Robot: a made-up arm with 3 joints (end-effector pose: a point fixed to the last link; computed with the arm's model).
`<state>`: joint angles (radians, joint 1 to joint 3).
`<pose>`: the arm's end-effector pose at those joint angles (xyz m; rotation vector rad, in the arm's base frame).
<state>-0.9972 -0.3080 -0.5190</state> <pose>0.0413 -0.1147 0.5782 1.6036 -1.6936 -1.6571</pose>
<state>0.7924 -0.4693 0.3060</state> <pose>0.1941 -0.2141 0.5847 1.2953 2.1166 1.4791</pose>
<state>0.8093 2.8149 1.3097</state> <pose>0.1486 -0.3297 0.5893 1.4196 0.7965 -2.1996</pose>
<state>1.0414 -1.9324 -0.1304</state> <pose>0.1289 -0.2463 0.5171 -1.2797 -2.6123 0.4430</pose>
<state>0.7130 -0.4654 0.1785</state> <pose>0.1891 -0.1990 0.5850 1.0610 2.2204 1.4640</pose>
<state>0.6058 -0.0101 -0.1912</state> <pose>0.1645 -0.1820 0.6055 0.3936 1.8713 1.7447</pose>
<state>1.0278 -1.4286 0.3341</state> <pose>0.1709 -0.2540 0.5306 1.9430 2.3980 0.2067</pose>
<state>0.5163 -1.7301 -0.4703</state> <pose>0.1308 -0.2003 0.5224 -0.0704 -3.0579 0.2150</pose>
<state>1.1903 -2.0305 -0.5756</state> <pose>0.0939 -0.2405 0.5232 -0.8342 -2.6282 0.4096</pose>
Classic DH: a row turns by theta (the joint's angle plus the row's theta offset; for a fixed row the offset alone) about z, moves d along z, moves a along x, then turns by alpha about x. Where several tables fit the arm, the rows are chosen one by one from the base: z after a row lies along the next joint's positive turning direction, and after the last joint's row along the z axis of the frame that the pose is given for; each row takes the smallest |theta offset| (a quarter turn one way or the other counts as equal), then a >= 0, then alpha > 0; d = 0 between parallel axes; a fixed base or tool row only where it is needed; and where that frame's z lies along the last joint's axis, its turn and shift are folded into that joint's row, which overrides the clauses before.
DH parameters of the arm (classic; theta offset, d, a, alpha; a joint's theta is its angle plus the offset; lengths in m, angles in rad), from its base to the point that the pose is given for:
base (fixed): -1.2278 0 0.2081 3.1416
joint 1: 0.343 -0.576 -0.014 1.5708
joint 2: 1.5708 0.096 0.027 -1.5708
joint 3: -0.2411 0 -0.0628 0
tool (fixed): 1.8119 0.051 0 0

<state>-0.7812 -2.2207 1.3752</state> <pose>0.1907 -0.1005 0.5357 0.7431 2.4281 -0.4046</pose>
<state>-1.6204 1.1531 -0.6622</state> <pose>0.0439 -0.1505 0.6274 0.4659 -0.2134 -2.1456</pose>
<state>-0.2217 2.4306 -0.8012</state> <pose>0.1168 -0.2138 0.6057 0.5526 -0.9846 2.3599</pose>
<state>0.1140 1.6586 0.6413</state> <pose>0.1873 -0.2307 0.6241 0.0438 0.1105 -2.6121</pose>
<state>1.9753 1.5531 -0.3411</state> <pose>0.0361 -0.2483 0.6274 0.0133 0.0125 0.8252</pose>
